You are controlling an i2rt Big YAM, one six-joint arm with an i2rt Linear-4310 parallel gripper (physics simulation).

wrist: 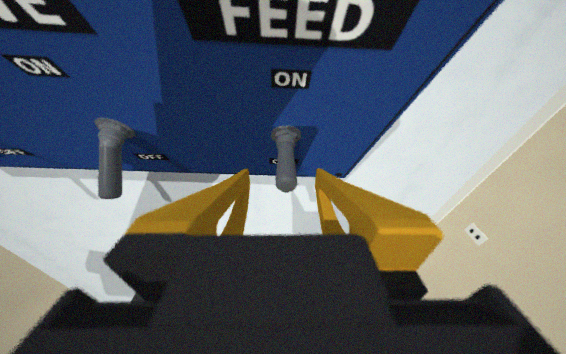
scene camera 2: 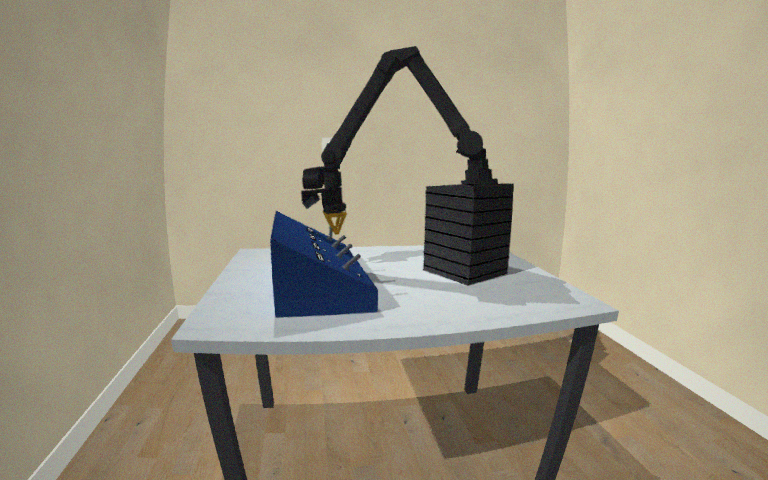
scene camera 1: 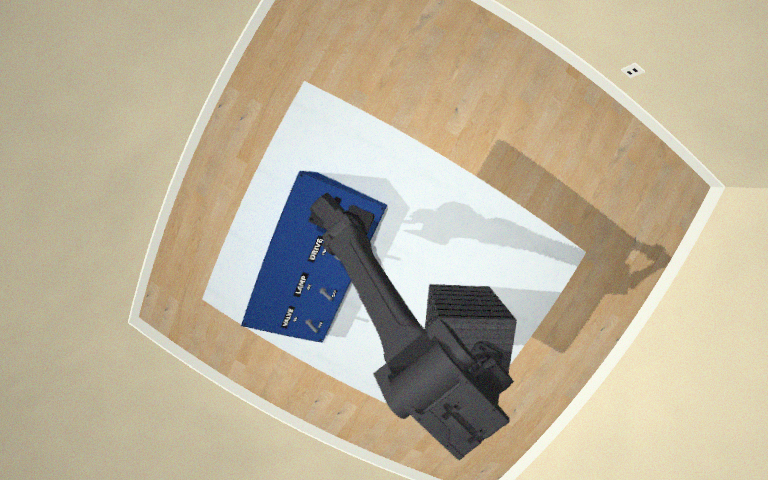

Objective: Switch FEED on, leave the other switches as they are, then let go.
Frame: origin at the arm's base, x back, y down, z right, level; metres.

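Seen in the pictures: gripper, fingertip midpoint: (wrist: 282, 176) (scene camera 2: 335, 233); arm's base, link origin: (scene camera 2: 479, 184) (scene camera 1: 478, 365).
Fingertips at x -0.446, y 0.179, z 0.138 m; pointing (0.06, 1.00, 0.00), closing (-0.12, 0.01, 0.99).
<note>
Pixels of each thing's top centre, then the offset from my fingertips to it. Level surfaces: height alone.
- FEED lever, top centre: (wrist: 286, 185) (scene camera 2: 330, 224) dx -0.016, dy -0.028, dz +0.000 m
- DRIVE lever, top centre: (wrist: 89, 181) dx +0.006, dy -0.016, dz -0.118 m
- LAMP lever, top centre: (scene camera 1: 325, 297) dx +0.016, dy -0.016, dz -0.238 m
- VALVE lever, top centre: (scene camera 1: 311, 329) dx +0.025, dy -0.016, dz -0.357 m
- white table, surface height: dy +0.116 m
The FEED lever (wrist: 286, 162) (scene camera 2: 330, 231) is grey and stands nearly upright on the blue switch box (scene camera 1: 281, 243) (scene camera 2: 317, 285) (wrist: 210, 105), below its ON label; its OFF label is partly covered. The DRIVE lever (wrist: 110, 170) leans toward its OFF side, as do the LAMP lever (scene camera 1: 325, 292) and the VALVE lever (scene camera 1: 310, 324). My gripper (scene camera 2: 336, 230) (wrist: 282, 176) is partly open and empty, pointing down. In the wrist view its yellow fingertips stand on either side of the FEED lever with gaps; in scene camera 2 they are close beside it. The arm hides FEED in scene camera 1.
The box stands on a white table (scene camera 1: 294, 135) (scene camera 2: 226, 294). The arm's black ribbed base (scene camera 1: 470, 302) (scene camera 2: 470, 237) stands on the side that the levers face. The DRIVE lever is the nearest neighbour of FEED. The box's side edge lies just beyond FEED.
</note>
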